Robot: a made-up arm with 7 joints.
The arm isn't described. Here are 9 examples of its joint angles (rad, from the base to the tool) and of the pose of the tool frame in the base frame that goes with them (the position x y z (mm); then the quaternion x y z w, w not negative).
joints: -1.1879 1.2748 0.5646 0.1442 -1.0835 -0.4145 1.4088
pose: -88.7 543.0 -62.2 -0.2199 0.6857 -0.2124 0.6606
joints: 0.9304 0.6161 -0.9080 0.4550 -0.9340 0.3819 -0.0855
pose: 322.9 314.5 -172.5 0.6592 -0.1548 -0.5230 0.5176
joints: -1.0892 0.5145 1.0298 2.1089 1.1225 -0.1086 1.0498
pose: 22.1 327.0 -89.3 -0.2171 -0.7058 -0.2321 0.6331
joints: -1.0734 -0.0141 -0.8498 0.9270 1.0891 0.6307 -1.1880
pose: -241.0 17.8 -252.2 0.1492 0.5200 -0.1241 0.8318
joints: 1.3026 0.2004 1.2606 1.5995 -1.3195 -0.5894 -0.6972
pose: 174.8 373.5 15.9 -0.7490 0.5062 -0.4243 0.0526
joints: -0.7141 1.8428 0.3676 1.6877 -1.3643 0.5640 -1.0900
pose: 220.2 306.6 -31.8 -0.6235 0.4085 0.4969 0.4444
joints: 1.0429 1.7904 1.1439 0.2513 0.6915 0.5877 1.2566
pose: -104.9 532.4 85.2 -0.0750 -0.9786 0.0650 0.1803
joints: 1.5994 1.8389 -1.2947 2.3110 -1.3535 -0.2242 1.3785
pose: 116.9 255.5 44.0 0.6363 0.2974 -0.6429 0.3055
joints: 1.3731 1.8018 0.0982 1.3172 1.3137 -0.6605 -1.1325
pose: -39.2 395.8 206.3 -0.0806 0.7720 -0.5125 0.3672
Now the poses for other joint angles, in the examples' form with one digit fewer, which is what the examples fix.
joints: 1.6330 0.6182 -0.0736 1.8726 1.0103 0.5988 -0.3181
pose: 120 221 200 -0.113 -0.972 -0.038 0.203
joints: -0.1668 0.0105 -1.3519 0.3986 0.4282 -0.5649 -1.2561
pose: -50 72 -397 0.252 -0.446 -0.115 0.851
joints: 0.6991 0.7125 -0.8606 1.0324 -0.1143 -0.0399 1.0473
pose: 296 251 -176 -0.080 -0.238 -0.692 0.677
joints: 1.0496 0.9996 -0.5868 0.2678 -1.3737 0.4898 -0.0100
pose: 235 471 -83 0.769 0.146 -0.347 0.517
